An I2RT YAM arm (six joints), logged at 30 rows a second.
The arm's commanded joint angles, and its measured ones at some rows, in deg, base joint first. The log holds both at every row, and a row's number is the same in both.
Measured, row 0:
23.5, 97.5, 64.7, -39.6, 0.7, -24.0
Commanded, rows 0 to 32:
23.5, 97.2, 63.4, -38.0, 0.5, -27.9
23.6, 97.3, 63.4, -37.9, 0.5, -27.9
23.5, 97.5, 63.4, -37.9, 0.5, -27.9
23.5, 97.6, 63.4, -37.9, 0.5, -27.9
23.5, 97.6, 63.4, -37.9, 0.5, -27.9
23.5, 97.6, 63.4, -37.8, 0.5, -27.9
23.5, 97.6, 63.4, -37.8, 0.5, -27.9
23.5, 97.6, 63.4, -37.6, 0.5, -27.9
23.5, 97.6, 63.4, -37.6, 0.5, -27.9
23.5, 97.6, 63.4, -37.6, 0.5, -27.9
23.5, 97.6, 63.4, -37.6, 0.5, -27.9
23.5, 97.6, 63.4, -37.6, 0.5, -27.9
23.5, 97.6, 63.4, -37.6, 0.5, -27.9
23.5, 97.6, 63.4, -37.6, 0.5, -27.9
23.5, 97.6, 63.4, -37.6, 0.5, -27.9
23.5, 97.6, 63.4, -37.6, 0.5, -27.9
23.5, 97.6, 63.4, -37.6, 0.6, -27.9
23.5, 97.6, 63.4, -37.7, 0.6, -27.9
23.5, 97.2, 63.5, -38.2, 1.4, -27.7
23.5, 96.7, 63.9, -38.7, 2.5, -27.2
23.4, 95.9, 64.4, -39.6, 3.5, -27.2
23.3, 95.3, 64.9, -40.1, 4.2, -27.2
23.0, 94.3, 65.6, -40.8, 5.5, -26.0
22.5, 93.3, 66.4, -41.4, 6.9, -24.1
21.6, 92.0, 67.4, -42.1, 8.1, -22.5
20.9, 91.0, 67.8, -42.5, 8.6, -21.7
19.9, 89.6, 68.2, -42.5, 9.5, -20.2
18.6, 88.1, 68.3, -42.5, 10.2, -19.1
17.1, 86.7, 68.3, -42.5, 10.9, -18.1
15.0, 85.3, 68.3, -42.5, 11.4, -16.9
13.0, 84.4, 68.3, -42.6, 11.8, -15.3
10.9, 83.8, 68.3, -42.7, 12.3, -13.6
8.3, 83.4, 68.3, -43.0, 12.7, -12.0
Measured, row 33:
15.4, 86.6, 67.1, -42.5, 8.6, -19.8
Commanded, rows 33 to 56:
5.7, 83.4, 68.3, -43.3, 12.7, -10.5
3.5, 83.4, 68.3, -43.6, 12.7, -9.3
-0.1, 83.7, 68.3, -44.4, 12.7, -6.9
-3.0, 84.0, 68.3, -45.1, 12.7, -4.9
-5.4, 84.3, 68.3, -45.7, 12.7, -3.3
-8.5, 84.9, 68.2, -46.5, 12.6, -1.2
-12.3, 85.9, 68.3, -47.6, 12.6, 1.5
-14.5, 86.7, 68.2, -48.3, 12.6, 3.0
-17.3, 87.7, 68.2, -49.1, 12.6, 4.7
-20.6, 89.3, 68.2, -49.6, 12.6, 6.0
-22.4, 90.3, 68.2, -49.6, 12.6, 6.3
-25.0, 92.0, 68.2, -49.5, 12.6, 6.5
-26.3, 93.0, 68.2, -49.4, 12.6, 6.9
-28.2, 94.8, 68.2, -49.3, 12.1, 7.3
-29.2, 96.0, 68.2, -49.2, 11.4, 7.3
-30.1, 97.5, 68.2, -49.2, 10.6, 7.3
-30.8, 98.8, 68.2, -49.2, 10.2, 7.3
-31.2, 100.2, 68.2, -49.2, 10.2, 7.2
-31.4, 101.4, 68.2, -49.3, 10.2, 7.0
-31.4, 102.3, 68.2, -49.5, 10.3, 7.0
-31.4, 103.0, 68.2, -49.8, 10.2, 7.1
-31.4, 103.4, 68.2, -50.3, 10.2, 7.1
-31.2, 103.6, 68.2, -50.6, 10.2, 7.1
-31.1, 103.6, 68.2, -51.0, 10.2, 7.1
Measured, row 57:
-31.5, 102.9, 67.9, -50.1, 11.0, 5.9
